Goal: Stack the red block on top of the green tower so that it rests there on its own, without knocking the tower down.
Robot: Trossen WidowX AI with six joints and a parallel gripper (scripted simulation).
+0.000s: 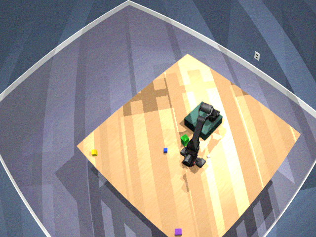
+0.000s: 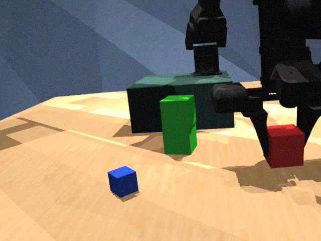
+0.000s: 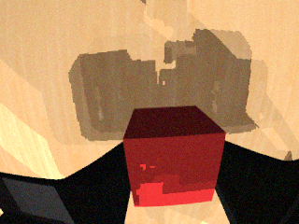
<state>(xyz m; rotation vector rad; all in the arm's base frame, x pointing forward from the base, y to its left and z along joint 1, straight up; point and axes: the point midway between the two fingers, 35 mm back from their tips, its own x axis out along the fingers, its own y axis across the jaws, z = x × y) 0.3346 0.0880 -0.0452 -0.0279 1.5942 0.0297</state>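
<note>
Now: gripper tip 11 cm past the white block, 6 cm to the right of it and 1 cm above it. From my gripper tip the other things lie so: red block 1 cm above; blue block 21 cm to the right, 5 cm ahead; purple block 46 cm ahead, 28 cm to the left, 1 cm above.
</note>
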